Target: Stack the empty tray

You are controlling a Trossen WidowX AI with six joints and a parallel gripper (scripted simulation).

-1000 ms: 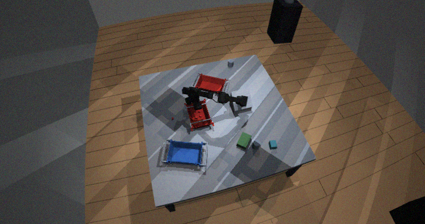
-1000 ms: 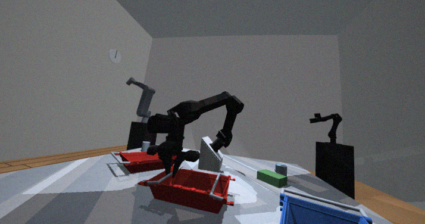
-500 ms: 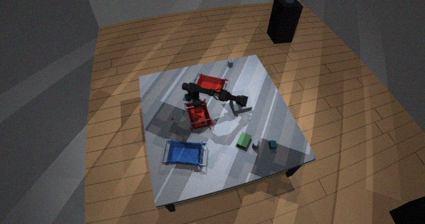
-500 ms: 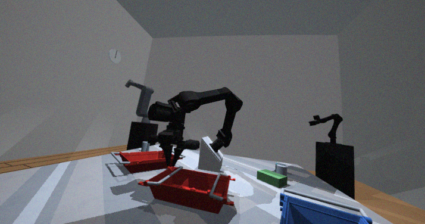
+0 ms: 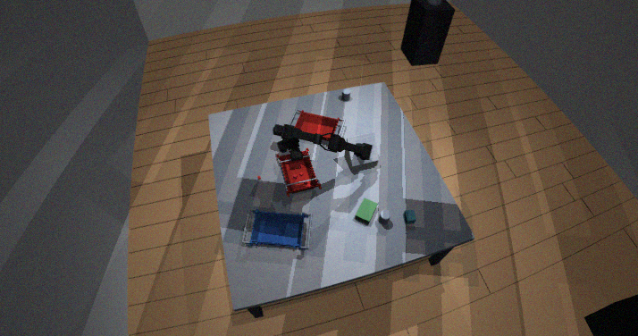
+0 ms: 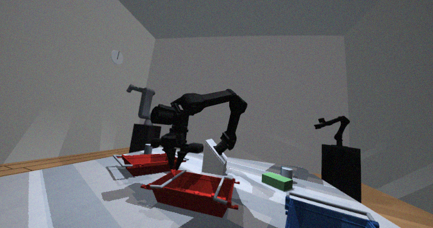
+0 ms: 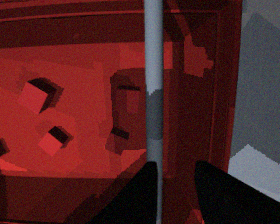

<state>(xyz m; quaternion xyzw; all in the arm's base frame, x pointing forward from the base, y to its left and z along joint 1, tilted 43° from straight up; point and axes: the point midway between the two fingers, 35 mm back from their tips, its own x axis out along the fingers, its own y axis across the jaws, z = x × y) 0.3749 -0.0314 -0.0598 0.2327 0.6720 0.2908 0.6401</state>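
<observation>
Right now my gripper tip is 18 cm past the red tray, 23 cm to the left of it and 4 cm above it. From my gripper tip the other things lie so: teal cube: 54 cm behind, 48 cm to the left, 6 cm below; green block: 32 cm behind, 39 cm to the left, 7 cm below; red bit: 22 cm ahead, 6 cm to the left, 8 cm below.
</observation>
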